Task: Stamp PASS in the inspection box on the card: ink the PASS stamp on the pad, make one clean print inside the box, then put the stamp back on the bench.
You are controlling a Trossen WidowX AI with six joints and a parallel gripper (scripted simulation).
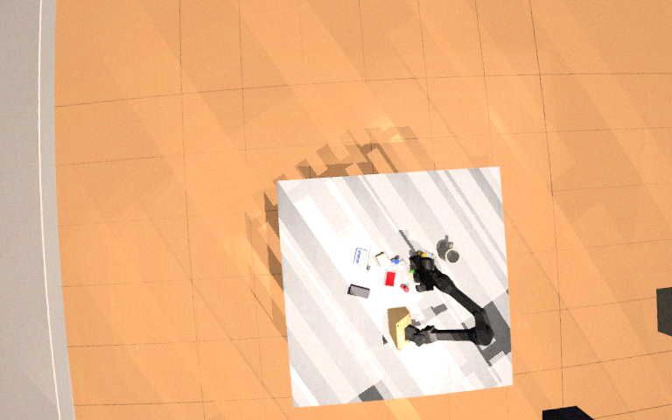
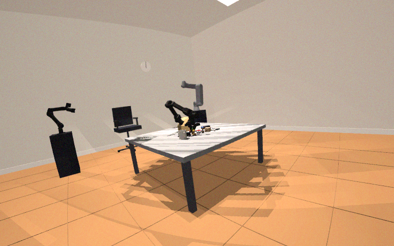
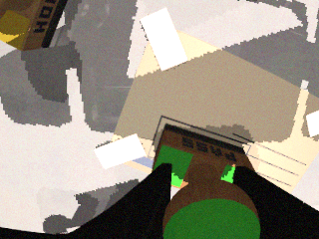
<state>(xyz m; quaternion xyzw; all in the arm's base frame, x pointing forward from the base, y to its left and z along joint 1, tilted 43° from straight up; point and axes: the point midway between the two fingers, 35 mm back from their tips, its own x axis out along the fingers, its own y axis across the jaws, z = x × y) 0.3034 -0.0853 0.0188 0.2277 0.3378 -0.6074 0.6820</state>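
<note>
The cream card is 10 mm behind my gripper tip, 10 mm to the right of it and 30 mm below it. From my gripper tip the other things lie so: ink pad: 50 mm behind, 130 mm to the left, 20 mm below; then yellow-knobbed stamp: 80 mm ahead, 60 mm to the right; then red-knobbed stamp: 100 mm behind, 50 mm to the left.
</note>
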